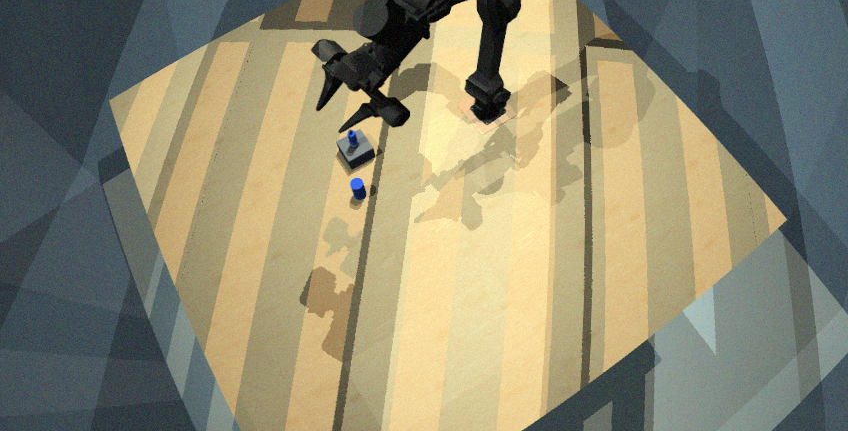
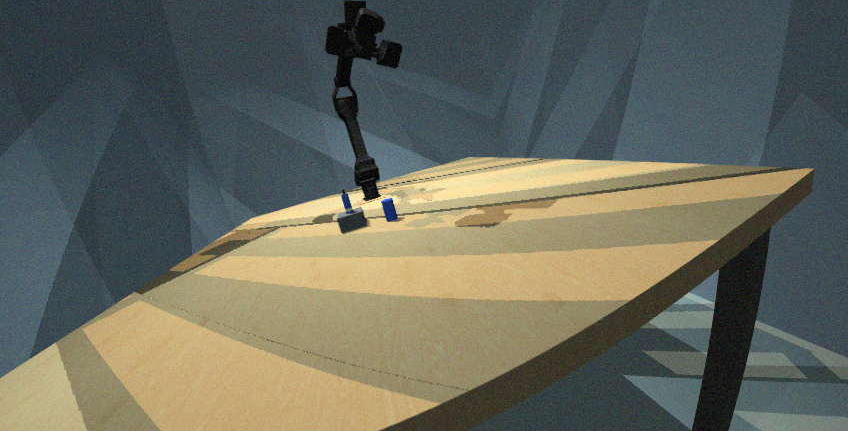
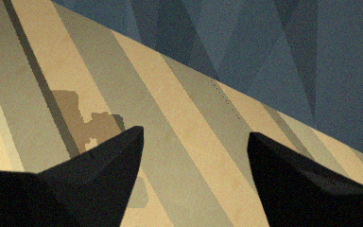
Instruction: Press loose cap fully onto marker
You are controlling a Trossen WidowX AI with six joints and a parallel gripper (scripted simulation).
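Now: the blue cap 3 cm behind my gripper tip, 5 cm to the right of it and 36 cm below it. Round my gripper tip: holder block: 8 cm behind, 14 cm to the right, 37 cm below.
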